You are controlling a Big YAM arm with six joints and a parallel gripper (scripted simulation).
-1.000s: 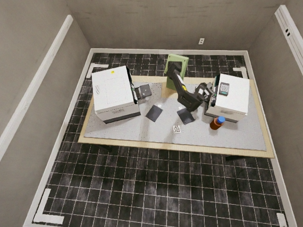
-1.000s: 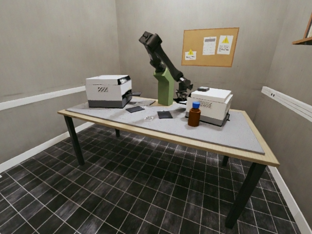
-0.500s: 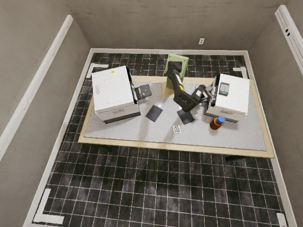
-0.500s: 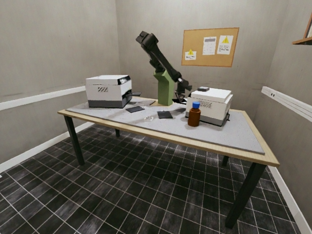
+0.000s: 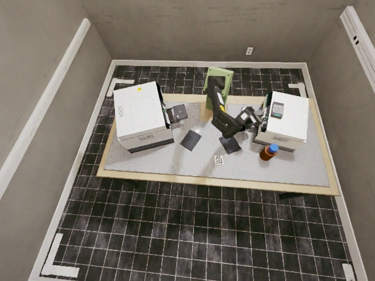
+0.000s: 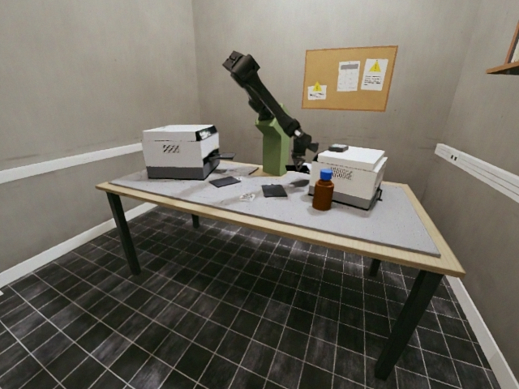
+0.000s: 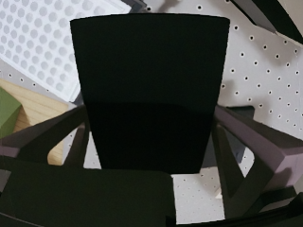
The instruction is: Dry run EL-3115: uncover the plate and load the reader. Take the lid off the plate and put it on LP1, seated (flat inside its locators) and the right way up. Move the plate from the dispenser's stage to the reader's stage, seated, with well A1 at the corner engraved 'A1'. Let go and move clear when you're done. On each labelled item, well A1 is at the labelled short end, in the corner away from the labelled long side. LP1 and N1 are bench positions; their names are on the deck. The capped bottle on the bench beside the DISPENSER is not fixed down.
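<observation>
The white well plate is 11 cm behind my hand, 3 cm to the left of it and 2 cm below it. The rest, counted from my hand: brown capped bottle 21 cm ahead, 17 cm to the left, 1 cm below; then dark flat lid right at my hand.
</observation>
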